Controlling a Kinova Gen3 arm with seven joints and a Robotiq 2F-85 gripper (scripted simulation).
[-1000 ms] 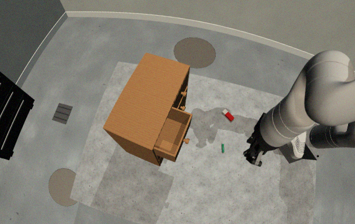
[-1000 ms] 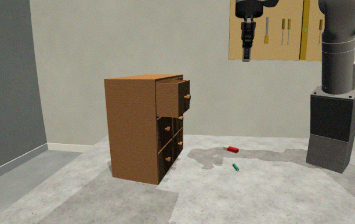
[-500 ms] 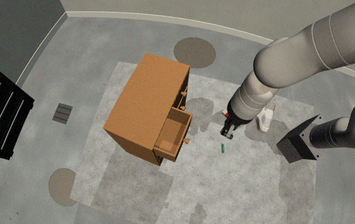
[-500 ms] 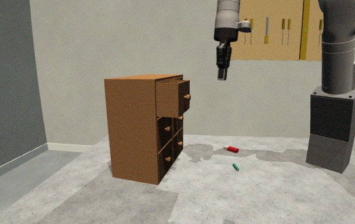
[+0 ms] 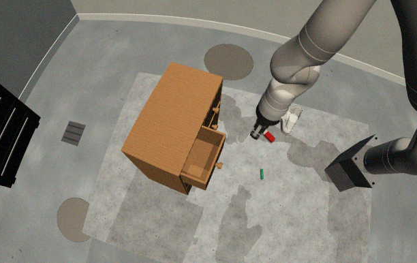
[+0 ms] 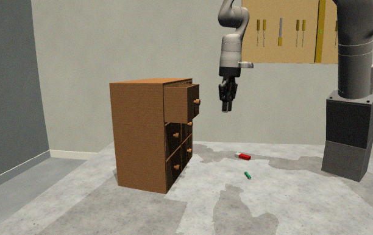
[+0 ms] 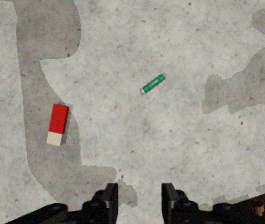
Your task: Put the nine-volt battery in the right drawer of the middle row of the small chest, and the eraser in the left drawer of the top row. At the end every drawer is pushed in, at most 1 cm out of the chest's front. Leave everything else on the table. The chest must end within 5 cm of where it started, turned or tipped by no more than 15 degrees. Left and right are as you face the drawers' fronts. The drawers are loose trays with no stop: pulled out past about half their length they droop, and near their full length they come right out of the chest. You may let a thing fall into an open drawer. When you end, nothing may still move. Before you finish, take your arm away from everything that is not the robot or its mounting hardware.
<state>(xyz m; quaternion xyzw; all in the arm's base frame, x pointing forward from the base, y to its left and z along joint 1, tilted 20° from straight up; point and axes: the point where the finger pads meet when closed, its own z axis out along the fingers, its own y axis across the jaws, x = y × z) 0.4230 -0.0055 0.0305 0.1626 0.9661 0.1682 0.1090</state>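
The eraser is 6 cm behind my hand, 11 cm to the right of it and 23 cm below it. Also, from my hand: nine-volt battery: 23 cm ahead, 4 cm to the left, 11 cm below; then small green cylinder: 9 cm behind, 6 cm to the left, 23 cm below.
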